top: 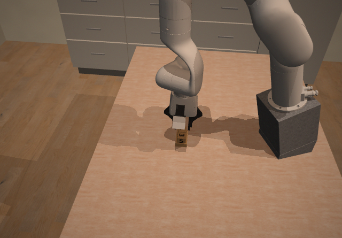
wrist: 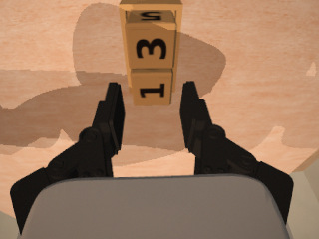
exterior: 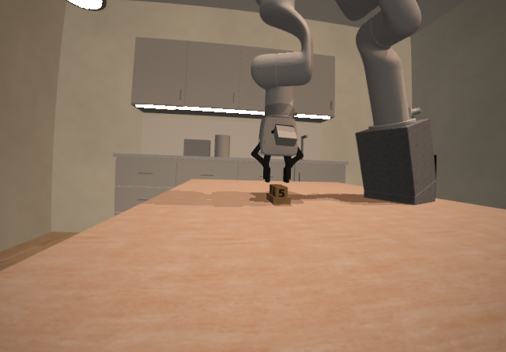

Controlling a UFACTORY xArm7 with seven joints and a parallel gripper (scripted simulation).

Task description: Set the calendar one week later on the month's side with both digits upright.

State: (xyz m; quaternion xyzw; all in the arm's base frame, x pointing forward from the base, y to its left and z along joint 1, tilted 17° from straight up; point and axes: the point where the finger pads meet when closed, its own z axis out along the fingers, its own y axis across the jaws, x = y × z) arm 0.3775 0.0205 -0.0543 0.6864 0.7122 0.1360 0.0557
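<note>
Right now the wooden cube is 4 cm below my hand.
</note>
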